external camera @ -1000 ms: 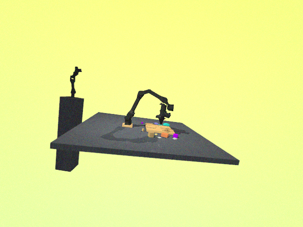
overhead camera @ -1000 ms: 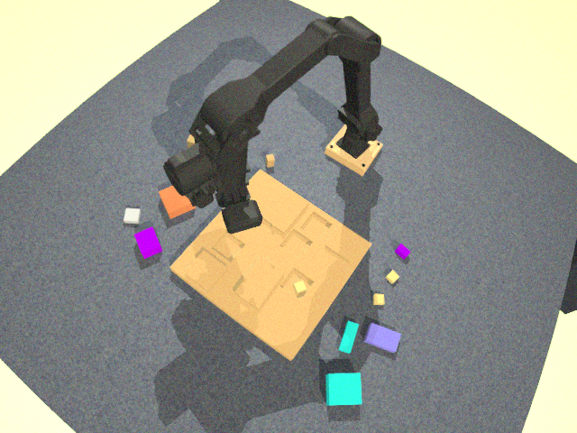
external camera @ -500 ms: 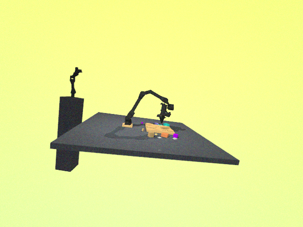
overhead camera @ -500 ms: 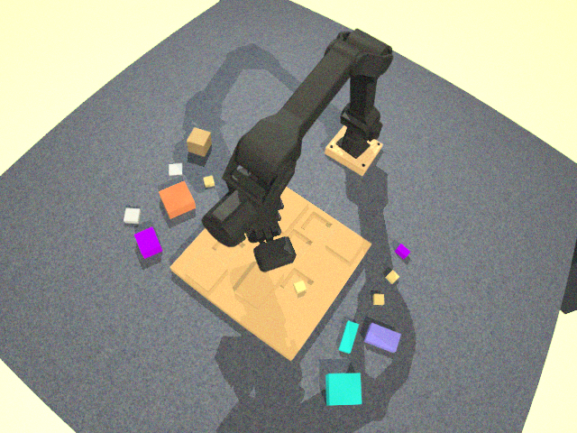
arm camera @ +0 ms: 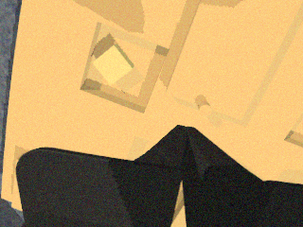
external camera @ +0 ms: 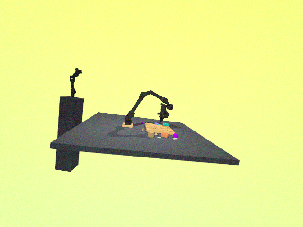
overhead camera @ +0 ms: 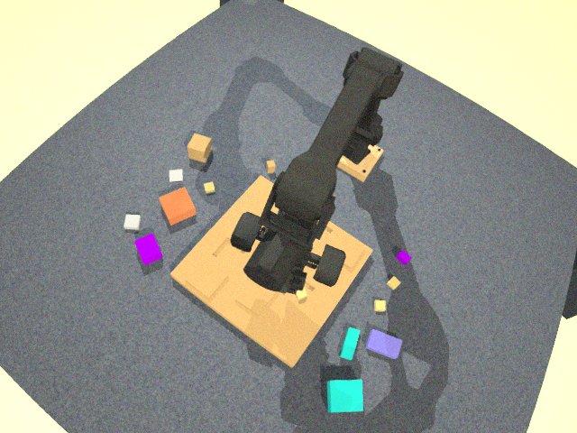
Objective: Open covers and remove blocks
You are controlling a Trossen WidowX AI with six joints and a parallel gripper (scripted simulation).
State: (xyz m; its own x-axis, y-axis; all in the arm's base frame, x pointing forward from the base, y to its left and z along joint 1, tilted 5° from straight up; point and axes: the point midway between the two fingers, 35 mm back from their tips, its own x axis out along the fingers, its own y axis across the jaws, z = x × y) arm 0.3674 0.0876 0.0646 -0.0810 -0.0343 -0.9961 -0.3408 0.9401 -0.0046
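Right now my gripper tip is 190 mm to the right of the cyan bar and 70 mm above it. The rest, counted from my gripper tip: cyan cube (90 mm ahead, 240 mm to the left, 70 mm below); then lilac block (40 mm behind, 240 mm to the left, 70 mm below); then orange block (30 mm ahead, 270 mm to the right, 70 mm below).
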